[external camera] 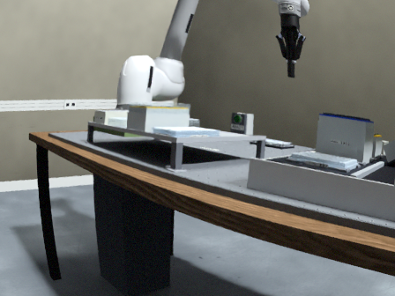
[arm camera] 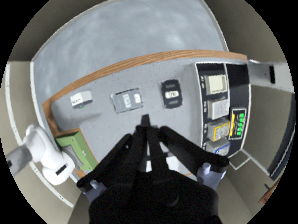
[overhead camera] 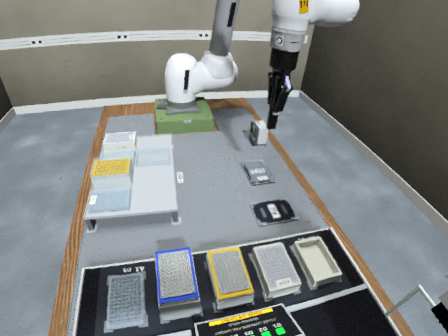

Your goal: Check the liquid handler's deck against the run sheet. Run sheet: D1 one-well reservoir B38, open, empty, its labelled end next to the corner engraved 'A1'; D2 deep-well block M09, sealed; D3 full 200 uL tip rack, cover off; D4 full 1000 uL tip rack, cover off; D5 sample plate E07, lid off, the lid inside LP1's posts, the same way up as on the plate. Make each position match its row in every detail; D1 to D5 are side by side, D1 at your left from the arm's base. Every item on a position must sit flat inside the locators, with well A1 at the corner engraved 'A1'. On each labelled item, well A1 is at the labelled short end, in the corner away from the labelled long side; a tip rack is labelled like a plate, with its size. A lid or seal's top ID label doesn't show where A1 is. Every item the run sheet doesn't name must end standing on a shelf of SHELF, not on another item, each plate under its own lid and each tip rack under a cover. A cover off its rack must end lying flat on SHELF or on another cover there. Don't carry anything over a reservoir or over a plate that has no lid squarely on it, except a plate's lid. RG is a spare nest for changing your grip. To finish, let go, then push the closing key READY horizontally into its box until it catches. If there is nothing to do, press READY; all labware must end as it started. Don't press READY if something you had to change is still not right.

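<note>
Right now my hand is 290 mm past the ready box, 230 mm above it and 100 mm to the right of it. Also, from my hand: cream reservoir: 370 mm ahead, 240 mm below, 10 mm to the left; then deep-well block: 360 mm ahead, 230 mm below, 120 mm to the right; then dark nest: 290 mm below, 130 mm ahead.
</note>
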